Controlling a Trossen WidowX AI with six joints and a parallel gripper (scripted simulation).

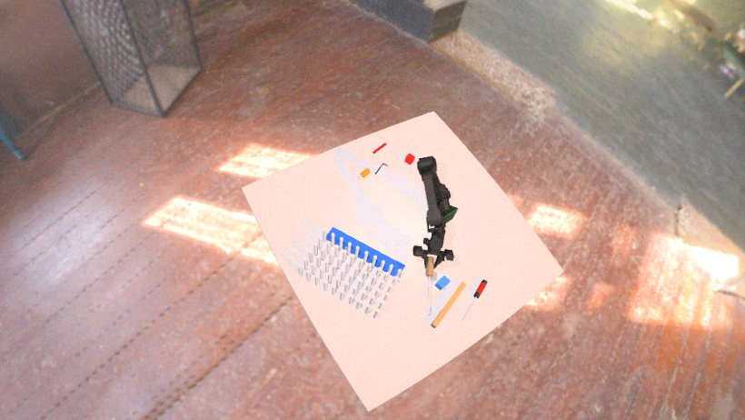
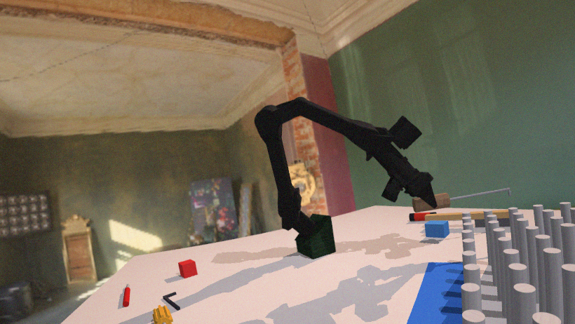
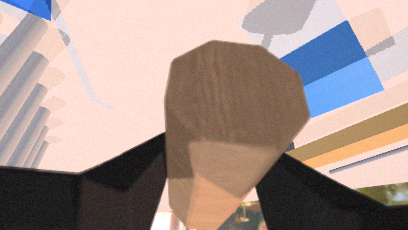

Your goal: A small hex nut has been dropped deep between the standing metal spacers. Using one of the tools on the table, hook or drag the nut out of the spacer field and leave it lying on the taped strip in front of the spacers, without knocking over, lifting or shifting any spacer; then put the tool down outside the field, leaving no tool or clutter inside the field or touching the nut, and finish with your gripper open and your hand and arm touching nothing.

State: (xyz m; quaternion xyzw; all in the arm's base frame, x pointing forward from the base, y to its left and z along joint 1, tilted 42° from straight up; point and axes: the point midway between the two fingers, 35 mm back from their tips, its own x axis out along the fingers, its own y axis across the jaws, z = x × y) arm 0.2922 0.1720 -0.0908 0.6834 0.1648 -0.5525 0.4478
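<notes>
Now: gripper tip 90 mm above the blue block, 80 mm to the right of it and 50 mm past it. The rest, counted from my gripper tip: yellow piece (630 mm to the right, 120 mm behind, 90 mm below); allen key (620 mm to the right, 240 mm behind, 100 mm below); blue taped strip (270 mm to the right, 150 mm ahead, 110 mm below).
</notes>
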